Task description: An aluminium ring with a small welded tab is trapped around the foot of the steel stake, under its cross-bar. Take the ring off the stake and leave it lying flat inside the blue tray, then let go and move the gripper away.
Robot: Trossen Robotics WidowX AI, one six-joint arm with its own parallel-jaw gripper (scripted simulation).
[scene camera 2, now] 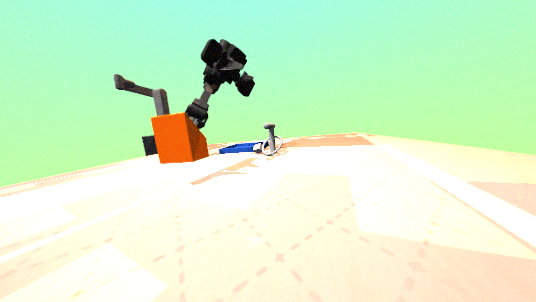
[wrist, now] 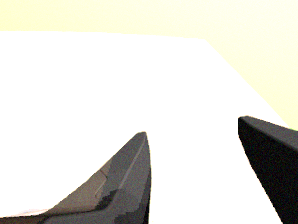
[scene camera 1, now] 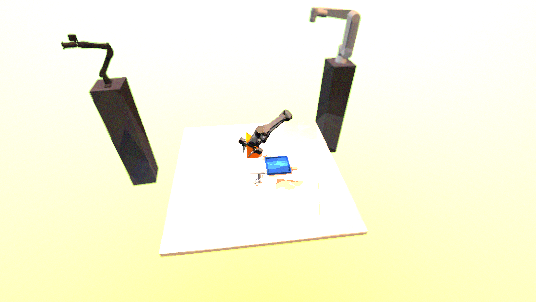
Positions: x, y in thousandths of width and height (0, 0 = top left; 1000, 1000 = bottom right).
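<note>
My gripper (scene camera 2: 464, 243) is there for me to see, and the wrist view gives me the same gripper (wrist: 646, 596).
</note>
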